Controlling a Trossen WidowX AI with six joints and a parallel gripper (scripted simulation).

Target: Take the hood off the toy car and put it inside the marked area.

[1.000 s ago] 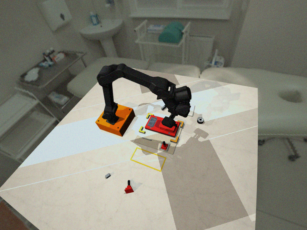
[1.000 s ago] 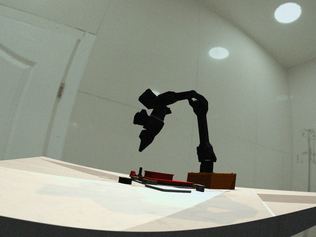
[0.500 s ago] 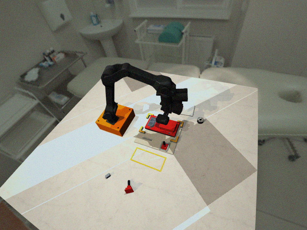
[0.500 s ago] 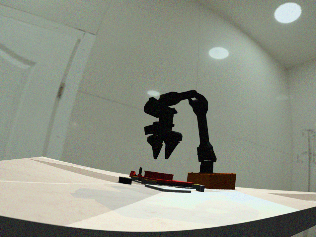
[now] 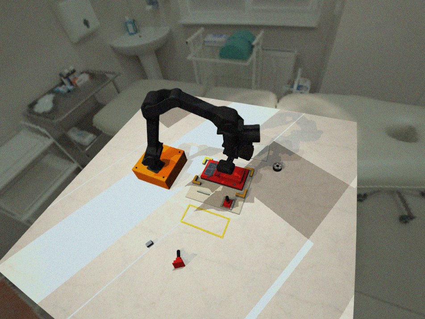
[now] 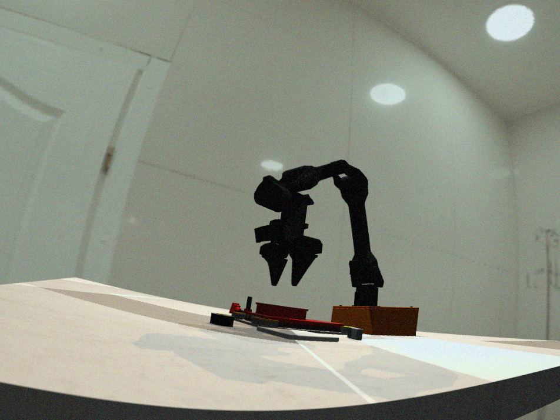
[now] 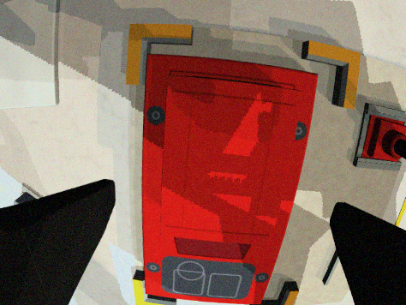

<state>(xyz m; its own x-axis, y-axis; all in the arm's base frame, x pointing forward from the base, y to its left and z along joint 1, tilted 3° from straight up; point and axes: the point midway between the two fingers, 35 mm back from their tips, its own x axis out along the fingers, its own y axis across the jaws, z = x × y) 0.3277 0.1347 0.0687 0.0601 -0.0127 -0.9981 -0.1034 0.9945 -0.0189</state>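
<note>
My gripper tip is 5 cm above the red hood. From my gripper tip the other things lie so: black wheel 16 cm ahead, 13 cm to the left, 9 cm below.
</note>
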